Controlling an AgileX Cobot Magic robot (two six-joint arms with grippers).
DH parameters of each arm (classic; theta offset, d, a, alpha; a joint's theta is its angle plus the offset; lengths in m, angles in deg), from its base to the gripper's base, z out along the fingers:
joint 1: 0 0.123 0 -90
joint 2: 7.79 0 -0.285 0
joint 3: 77.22 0 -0.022 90
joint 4: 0 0.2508 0 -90
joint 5: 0 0 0.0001 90
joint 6: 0 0.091 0 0
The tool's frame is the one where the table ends.
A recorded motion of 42 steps. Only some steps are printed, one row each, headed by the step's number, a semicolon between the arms.
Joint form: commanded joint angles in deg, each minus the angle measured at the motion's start. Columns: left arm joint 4, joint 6, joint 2, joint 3, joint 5, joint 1; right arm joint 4, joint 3, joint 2, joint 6, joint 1, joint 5.
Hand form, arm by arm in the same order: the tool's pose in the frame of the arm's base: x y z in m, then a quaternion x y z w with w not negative. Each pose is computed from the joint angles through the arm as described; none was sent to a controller.
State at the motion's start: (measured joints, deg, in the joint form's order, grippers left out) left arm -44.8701 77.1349 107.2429 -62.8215 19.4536 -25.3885; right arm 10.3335 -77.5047 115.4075 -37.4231 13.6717 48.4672
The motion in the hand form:
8: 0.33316 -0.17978 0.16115 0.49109 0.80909 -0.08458 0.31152; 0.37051 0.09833 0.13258 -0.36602 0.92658 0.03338 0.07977
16: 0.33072 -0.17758 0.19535 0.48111 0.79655 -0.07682 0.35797; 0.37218 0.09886 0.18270 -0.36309 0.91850 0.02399 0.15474
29: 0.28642 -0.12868 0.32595 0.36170 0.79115 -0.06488 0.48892; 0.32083 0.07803 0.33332 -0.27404 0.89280 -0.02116 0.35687
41: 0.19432 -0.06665 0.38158 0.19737 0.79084 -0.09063 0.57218; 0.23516 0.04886 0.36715 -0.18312 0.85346 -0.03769 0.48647
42: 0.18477 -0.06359 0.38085 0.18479 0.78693 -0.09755 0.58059; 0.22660 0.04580 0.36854 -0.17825 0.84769 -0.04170 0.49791
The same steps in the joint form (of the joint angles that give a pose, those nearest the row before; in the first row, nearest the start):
8: 0.65 -1.33 0.33 1.06 -1.03 0.08; -3.03 4.49 0.68 3.05 0.00 -4.88
16: 0.90 -2.18 -4.65 0.83 -1.86 0.08; -2.80 3.28 -5.98 3.18 0.00 -5.73
29: 18.03 -29.28 -27.52 1.09 0.92 3.81; -10.33 3.15 -29.61 16.97 0.00 -6.81
41: 27.80 -54.04 -52.05 9.71 3.70 9.40; -20.04 18.52 -51.16 32.30 0.00 -16.64
42: 27.80 -55.53 -54.41 11.42 2.98 9.40; -21.43 20.02 -53.28 33.61 0.00 -17.44

